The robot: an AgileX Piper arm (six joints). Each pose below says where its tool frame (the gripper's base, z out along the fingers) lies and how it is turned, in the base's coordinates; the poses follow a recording.
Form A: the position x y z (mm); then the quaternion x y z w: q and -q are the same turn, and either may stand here.
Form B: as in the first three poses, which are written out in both.
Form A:
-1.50 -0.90 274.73 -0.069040 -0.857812 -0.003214 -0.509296
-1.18 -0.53 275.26 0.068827 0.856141 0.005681 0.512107
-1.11 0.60 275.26 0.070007 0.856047 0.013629 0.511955
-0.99 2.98 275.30 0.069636 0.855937 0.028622 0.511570
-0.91 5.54 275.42 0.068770 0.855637 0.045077 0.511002
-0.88 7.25 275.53 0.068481 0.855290 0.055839 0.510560
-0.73 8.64 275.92 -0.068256 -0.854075 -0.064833 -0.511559
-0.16 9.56 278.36 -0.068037 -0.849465 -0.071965 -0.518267
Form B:
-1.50 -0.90 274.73 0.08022 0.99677 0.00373 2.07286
-1.18 -0.53 275.26 0.08013 0.99676 0.00661 2.06632
-1.11 0.60 275.26 0.08150 0.99655 0.01587 2.06668
-0.99 2.98 275.30 0.08104 0.99615 0.03331 2.06757
-0.91 5.54 275.42 0.08000 0.99541 0.05244 2.06889
-0.88 7.25 275.53 0.07964 0.99471 0.06494 2.06992
-0.73 8.64 275.92 0.07944 0.99398 0.07545 2.06760
-0.16 9.56 278.36 0.07956 0.99327 0.08415 2.05195

